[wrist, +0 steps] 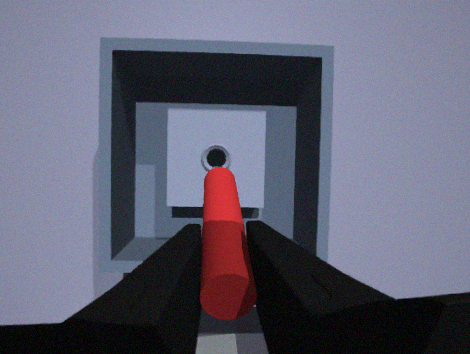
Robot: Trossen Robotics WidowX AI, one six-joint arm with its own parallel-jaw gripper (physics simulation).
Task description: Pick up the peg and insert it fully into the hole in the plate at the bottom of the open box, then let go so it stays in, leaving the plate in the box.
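Places are measured from the arm's base along level axes (x ahead, y left, z up), in millimetres.
Pixels of known places: gripper, between the fingertips: (224, 236).
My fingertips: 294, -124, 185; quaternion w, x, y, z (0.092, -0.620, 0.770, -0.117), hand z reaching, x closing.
Ahead of a thing's pixels: the offset from my fingertips to its top centre, as dx, dy, dz. Level surfaces: height alone.
The red peg @(+1, +0, +24) (223, 220) is held between the two black fingers of my gripper (224, 236), which is shut on it. The peg's far end points toward the plate and shows just below the hole in this view. The pale square plate @(+23, -6, -221) (190, 135) lies on the floor of the open box. Its round dark hole (216, 157) with a grey rim is in view, and the peg's tip overlaps the lower edge of that rim. The peg appears above the plate; how high cannot be told. The fingers hide part of the box's near side.
The grey-blue open box @(+23, -6, -184) (106, 150) has tall walls around the plate, dark on their inner faces. Its near wall lies partly behind the fingers. A pale table top @(dz -282) (400, 150) surrounds the box. A light strip (216, 344) shows between the fingers at the bottom edge.
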